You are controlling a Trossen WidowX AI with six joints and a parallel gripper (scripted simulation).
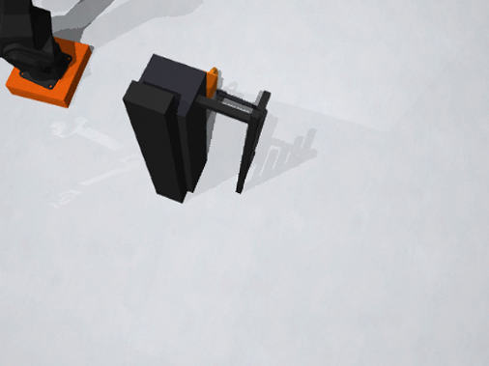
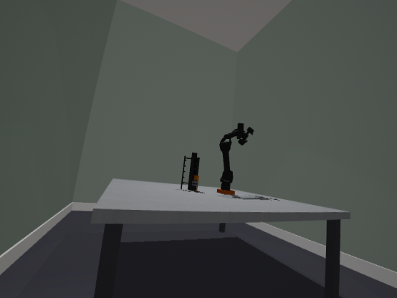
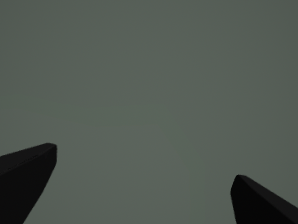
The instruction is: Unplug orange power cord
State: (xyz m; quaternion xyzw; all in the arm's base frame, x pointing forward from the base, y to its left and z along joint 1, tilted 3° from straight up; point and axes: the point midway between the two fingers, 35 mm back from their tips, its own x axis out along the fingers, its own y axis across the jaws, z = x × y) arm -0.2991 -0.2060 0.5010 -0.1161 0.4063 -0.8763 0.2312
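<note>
Now: the orange plug 580 mm ahead of my gripper tip, 210 mm to the left of it and 440 mm below it. The rest, counted from my gripper tip: tall black block (580 mm ahead, 110 mm to the left, 400 mm below).
</note>
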